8 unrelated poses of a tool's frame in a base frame.
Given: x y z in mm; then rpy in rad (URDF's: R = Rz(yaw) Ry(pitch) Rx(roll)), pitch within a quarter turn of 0, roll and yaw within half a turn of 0.
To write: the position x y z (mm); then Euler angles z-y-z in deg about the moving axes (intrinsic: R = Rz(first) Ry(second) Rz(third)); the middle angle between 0 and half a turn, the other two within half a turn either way. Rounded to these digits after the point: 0 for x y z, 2 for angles.
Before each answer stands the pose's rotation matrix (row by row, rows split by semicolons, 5 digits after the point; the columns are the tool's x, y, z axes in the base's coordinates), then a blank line. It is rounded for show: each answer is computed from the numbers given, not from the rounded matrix.
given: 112 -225 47 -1.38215 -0.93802 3.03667
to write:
-0.58813 -0.80737 0.04752; 0.06194 -0.10354 -0.99269; 0.80639 -0.58089 0.11090

112 -225 47 -87.26 83.63 -144.23
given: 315 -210 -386 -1.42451 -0.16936 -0.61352
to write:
0.80593 0.22026 0.54951; -0.56751 0.02317 0.82304; 0.16855 -0.97516 0.14368

315 -210 -386 56.27 81.74 -99.81
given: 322 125 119 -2.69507 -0.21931 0.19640
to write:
0.95728 0.26815 0.10819; 0.19047 -0.86628 0.46182; 0.21756 -0.42149 -0.88035

322 125 119 76.82 151.68 -117.30
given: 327 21 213 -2.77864 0.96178 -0.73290
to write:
0.42518 -0.84188 -0.33237; -0.38272 -0.49999 0.77687; -0.82021 -0.20310 -0.53479

327 21 213 113.16 122.33 -13.91
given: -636 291 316 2.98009 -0.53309 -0.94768
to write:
0.50259 -0.84918 0.16213; -0.69938 -0.50961 -0.50116; 0.50820 0.13849 -0.85003

-636 291 316 -72.07 148.22 164.76
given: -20 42 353 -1.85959 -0.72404 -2.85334
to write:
-0.71823 -0.68975 0.09163; -0.21296 0.09253 -0.97267; 0.66242 -0.71811 -0.21335

-20 42 353 -84.62 102.32 -132.69
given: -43 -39 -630 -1.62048 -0.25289 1.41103
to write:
0.15403 0.08879 -0.98407; 0.95586 0.23881 0.17116; 0.25020 -0.96700 -0.04808

-43 -39 -630 170.13 92.76 -104.51
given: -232 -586 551 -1.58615 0.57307 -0.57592
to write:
0.70470 -0.46306 0.53756; -0.45760 0.28238 0.84313; -0.54221 -0.84014 -0.01290

-232 -586 551 57.48 90.74 -57.16
